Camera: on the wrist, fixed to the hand. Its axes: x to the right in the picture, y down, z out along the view.
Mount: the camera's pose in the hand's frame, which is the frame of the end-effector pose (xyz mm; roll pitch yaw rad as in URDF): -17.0 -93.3 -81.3 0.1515 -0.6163 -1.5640
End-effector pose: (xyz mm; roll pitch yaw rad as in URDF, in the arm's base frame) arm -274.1 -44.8 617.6 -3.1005 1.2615 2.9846
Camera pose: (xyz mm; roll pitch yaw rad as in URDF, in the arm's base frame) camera -363.1 -121.7 659.7 -1.6776 0.1717 -1.1760
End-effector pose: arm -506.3 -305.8 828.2 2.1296 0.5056 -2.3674
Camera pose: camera -400.4 -367.9 804.9 -1.3109 1.0677 0.8937
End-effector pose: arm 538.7 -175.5 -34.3 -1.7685 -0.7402 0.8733
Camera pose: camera 531.1 -280.1 33.6 2.4005 -0.5360 3.0072
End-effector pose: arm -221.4 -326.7 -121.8 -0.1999 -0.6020 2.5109
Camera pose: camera -174.6 -227.7 -181.8 0.9394 -0.6480 0.4029
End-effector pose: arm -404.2 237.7 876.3 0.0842 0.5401 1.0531
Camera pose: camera -359.2 142.7 808.8 -0.4546 -0.4470 -0.2187
